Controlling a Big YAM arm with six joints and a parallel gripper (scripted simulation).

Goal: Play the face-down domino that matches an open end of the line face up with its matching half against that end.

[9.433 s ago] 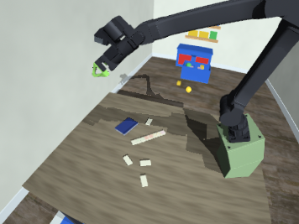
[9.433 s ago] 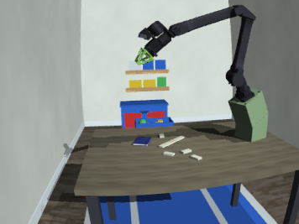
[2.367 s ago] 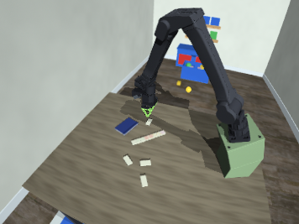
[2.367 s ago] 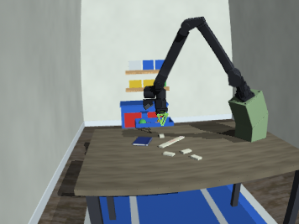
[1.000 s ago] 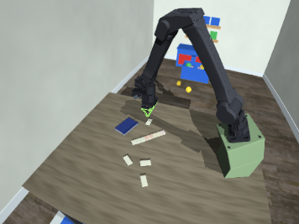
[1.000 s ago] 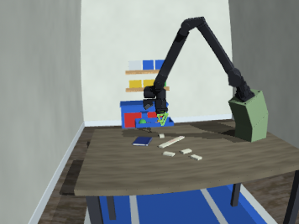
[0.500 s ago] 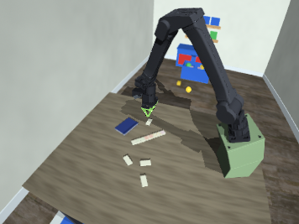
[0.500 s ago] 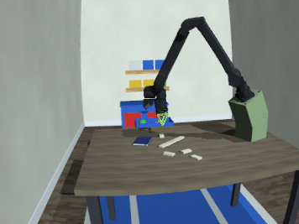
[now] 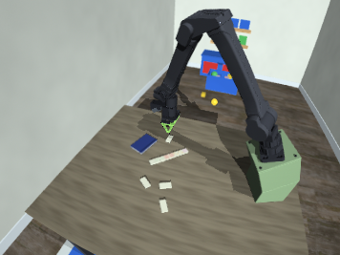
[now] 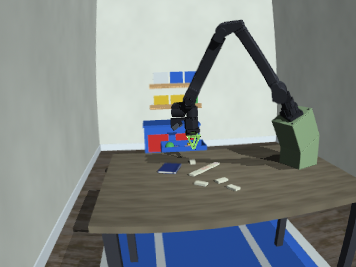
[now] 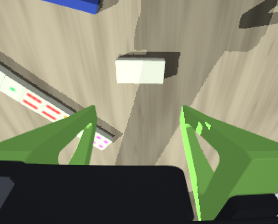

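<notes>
Right now my hand is 8 cm above the domino.
</notes>
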